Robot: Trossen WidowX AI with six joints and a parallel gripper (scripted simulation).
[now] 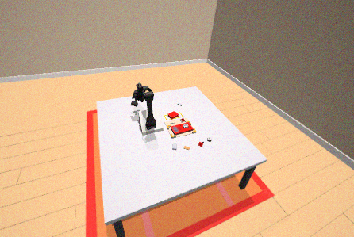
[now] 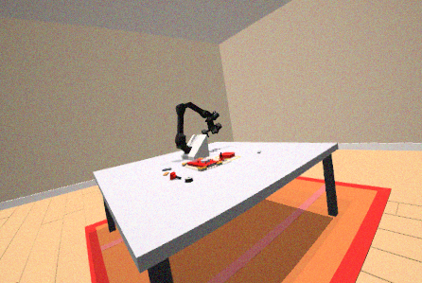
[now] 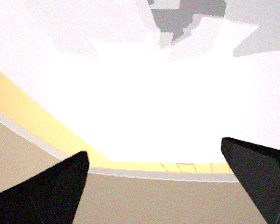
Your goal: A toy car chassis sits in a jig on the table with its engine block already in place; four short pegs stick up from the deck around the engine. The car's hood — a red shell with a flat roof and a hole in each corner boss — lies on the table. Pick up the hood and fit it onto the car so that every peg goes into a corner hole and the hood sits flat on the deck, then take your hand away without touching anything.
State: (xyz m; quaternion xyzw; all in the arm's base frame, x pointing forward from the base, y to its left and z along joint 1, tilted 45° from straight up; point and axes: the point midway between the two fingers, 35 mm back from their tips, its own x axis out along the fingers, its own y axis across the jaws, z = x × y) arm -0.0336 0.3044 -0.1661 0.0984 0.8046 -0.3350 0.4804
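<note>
The red hood lies 37 cm ahead of my gripper tip, 25 cm to the right of it and 11 cm below it. From my gripper tip the other things lie so: grey engine block: 39 cm ahead, 47 cm to the right, 10 cm below.
</note>
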